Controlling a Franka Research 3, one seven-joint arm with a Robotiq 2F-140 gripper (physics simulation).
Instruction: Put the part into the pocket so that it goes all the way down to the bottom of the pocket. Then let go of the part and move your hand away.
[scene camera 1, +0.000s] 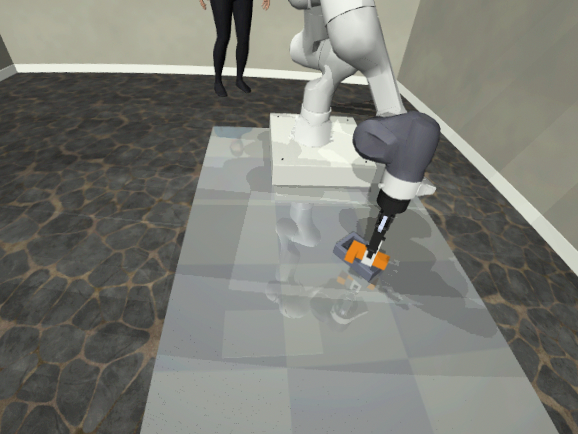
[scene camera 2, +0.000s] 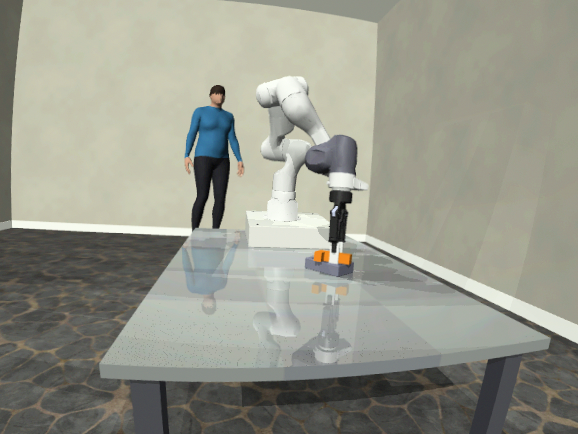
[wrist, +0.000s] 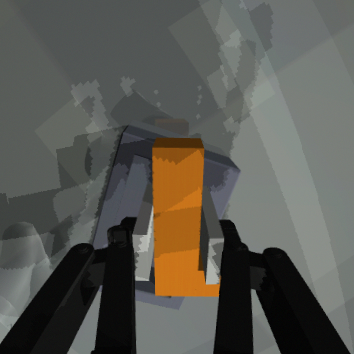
Scene:
The gripper grips an orange L-shaped part, which still rests on a grey pocket block.

